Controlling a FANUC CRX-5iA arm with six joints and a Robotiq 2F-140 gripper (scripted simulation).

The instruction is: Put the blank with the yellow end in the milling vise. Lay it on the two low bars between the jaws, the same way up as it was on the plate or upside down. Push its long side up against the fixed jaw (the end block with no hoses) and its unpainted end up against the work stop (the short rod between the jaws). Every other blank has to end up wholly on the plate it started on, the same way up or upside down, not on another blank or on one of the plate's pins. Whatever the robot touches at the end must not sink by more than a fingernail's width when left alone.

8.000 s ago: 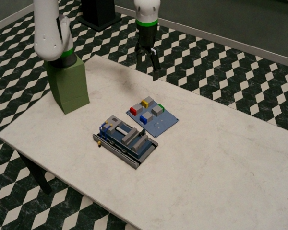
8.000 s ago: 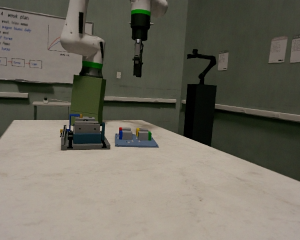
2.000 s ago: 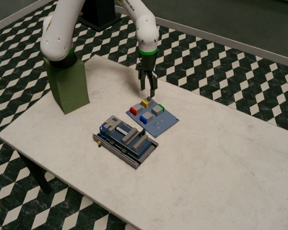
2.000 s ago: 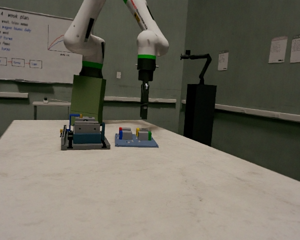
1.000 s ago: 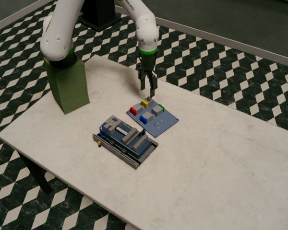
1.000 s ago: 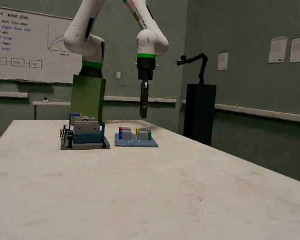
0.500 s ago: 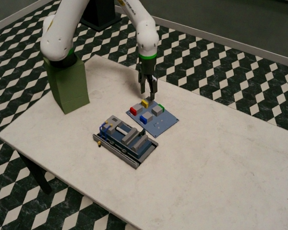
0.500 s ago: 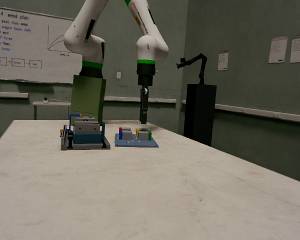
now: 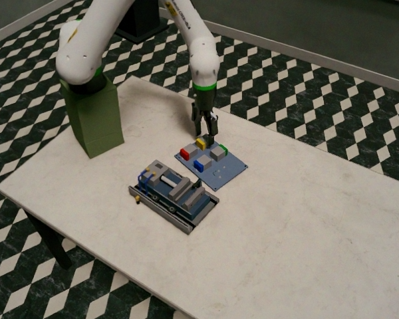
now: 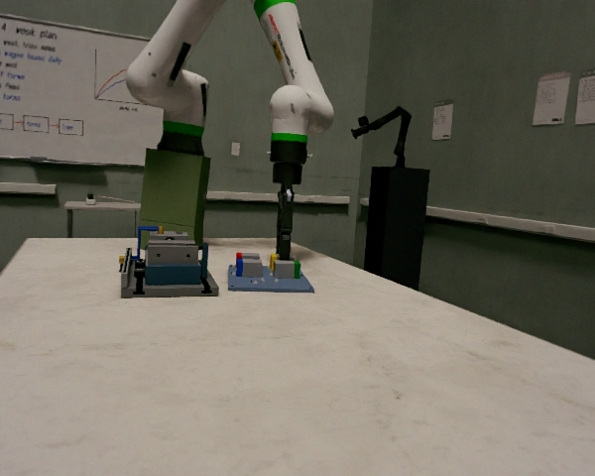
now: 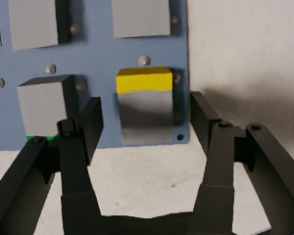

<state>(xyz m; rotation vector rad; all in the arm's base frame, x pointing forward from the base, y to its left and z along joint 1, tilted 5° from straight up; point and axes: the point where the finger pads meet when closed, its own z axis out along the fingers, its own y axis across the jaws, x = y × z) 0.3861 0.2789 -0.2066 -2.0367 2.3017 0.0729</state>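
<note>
My gripper is now 4 cm above the yellow-ended grey blank. The rest, counted from my hand: green-ended blank (9 cm ahead, 4 cm below, 1 cm to the right); blue plate (8 cm ahead, 6 cm below, 5 cm to the right); red-ended blank (9 cm to the right, 4 cm below, 1 cm behind).
</note>
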